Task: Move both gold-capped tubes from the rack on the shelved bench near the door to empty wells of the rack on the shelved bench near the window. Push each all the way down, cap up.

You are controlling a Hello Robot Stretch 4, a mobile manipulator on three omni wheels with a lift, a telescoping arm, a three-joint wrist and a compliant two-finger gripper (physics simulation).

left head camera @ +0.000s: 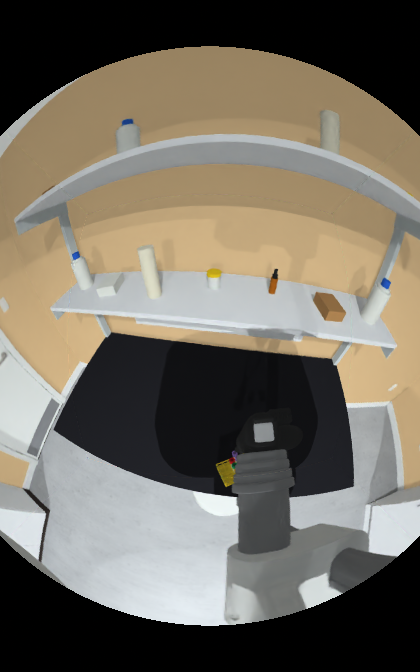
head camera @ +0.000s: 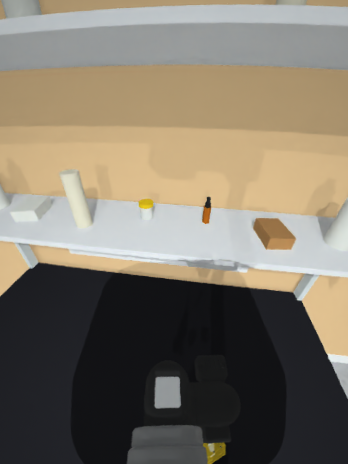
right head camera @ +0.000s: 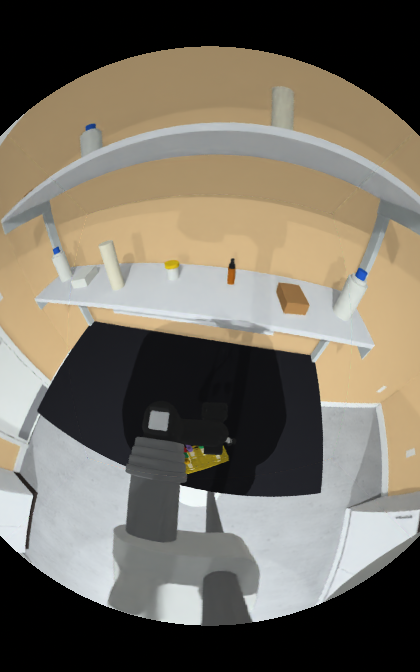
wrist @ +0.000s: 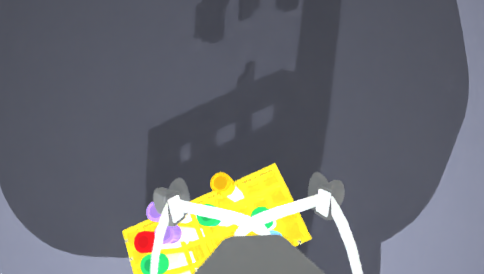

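A yellow rack stands on the dark bench top, partly hidden by the wrist in the head views. In the wrist view a gold-capped tube stands at its far edge, cap up. Green caps, purple caps, a red cap and part of a blue cap show in the same rack. A second gold cap does not show. My gripper is open above the rack, its fingers wide apart on both sides of the gold cap, which is left of centre. The other rack does not show.
Behind the bench a white shelf holds a cream cylinder, a yellow-lidded jar, an orange bottle and a brown box. A higher shelf runs above it.
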